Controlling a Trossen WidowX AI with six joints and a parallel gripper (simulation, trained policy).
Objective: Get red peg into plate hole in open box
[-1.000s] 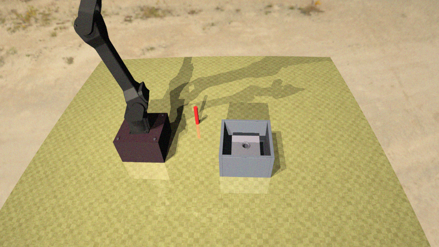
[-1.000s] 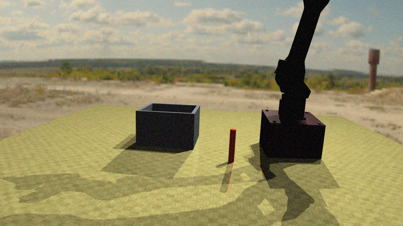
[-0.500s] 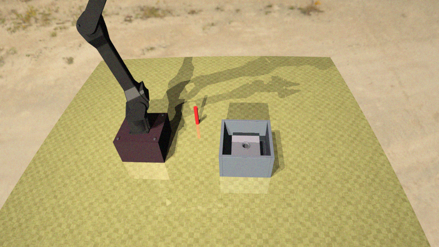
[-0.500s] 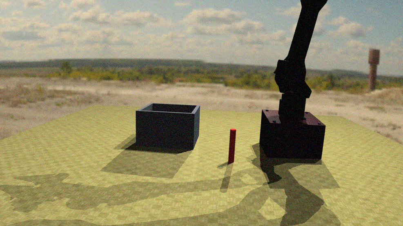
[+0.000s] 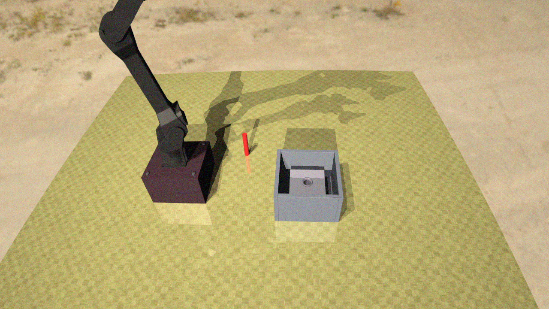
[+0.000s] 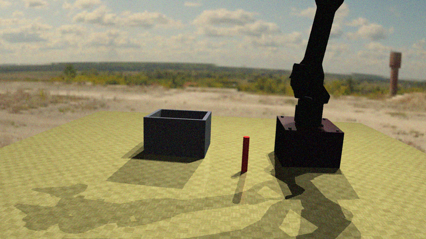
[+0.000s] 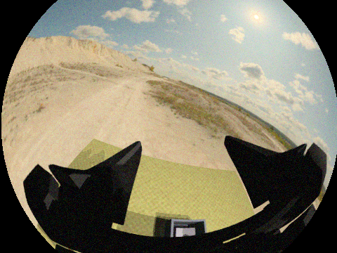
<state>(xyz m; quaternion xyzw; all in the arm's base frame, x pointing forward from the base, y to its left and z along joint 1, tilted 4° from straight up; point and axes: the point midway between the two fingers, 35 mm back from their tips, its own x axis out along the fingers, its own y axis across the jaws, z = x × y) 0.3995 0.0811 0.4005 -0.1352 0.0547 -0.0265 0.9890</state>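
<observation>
Now: gripper tip 25 cm past the red peg and 45 cm above it. From my gripper tip the other things lie so: grey box: 9 cm behind, 18 cm to the right, 46 cm below; plate: 9 cm behind, 18 cm to the right, 44 cm below.
</observation>
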